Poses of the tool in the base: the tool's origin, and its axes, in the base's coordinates. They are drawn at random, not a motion.
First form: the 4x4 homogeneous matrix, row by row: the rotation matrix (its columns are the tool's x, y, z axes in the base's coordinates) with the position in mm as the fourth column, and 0 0 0 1 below. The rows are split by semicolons.
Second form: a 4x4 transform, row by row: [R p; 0 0 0 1], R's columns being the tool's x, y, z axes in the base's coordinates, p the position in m. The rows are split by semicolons. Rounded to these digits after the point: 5 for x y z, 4 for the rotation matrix.
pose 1, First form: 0.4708 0.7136 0.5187 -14.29; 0.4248 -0.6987 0.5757 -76.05; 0.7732 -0.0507 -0.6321 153.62; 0 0 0 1
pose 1, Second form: 0.4708 0.7136 0.5187 -0.01429; 0.4248 -0.6987 0.5757 -0.07605; 0.7732 -0.0507 -0.6321 0.15362; 0 0 0 1
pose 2, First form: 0.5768 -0.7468 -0.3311 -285.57; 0.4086 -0.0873 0.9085 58.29; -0.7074 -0.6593 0.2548 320.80; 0 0 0 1
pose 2, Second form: 0.5768 -0.7468 -0.3311 -0.28557; 0.4086 -0.0873 0.9085 0.05829; -0.7074 -0.6593 0.2548 0.32080; 0 0 0 1
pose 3, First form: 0.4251 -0.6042 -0.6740 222.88; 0.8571 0.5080 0.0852 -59.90; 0.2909 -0.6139 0.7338 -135.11; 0 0 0 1
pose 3, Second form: 0.4251 -0.6042 -0.6740 0.22288; 0.8571 0.5080 0.0852 -0.05990; 0.2909 -0.6139 0.7338 -0.13511; 0 0 0 1
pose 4, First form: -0.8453 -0.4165 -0.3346 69.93; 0.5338 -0.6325 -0.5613 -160.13; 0.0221 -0.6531 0.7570 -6.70; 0 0 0 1
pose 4, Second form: -0.8453 -0.4165 -0.3346 0.06993; 0.5338 -0.6325 -0.5613 -0.16013; 0.0221 -0.6531 0.7570 -0.00670; 0 0 0 1
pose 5, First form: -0.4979 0.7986 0.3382 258.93; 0.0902 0.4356 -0.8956 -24.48; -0.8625 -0.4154 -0.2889 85.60; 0 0 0 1
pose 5, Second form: -0.4979 0.7986 0.3382 0.25893; 0.0902 0.4356 -0.8956 -0.02448; -0.8625 -0.4154 -0.2889 0.08560; 0 0 0 1
